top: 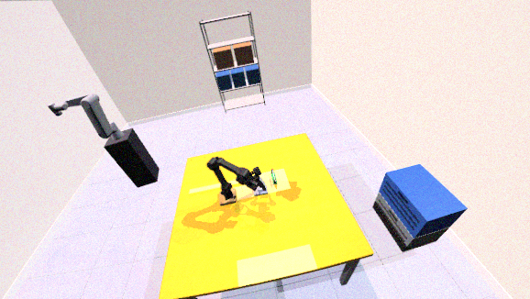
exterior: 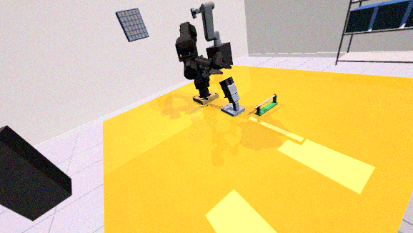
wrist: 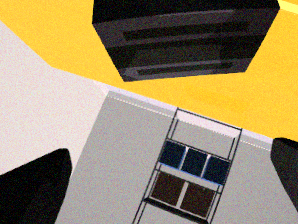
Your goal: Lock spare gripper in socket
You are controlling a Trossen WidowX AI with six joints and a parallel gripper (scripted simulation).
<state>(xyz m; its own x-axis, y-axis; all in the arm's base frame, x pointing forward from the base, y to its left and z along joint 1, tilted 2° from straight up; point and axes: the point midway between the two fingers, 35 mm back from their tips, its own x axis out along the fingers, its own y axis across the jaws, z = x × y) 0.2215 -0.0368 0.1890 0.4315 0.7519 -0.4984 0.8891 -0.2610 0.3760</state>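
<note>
My gripper tip is 180 mm above the green cradle, 170 mm short of it and 60 mm to the right of it. From my gripper tip the other things lie so: spare gripper 80 mm below, 30 mm to the right, 20 mm ahead; mount 160 mm below, 30 mm to the right, 30 mm ahead.
</note>
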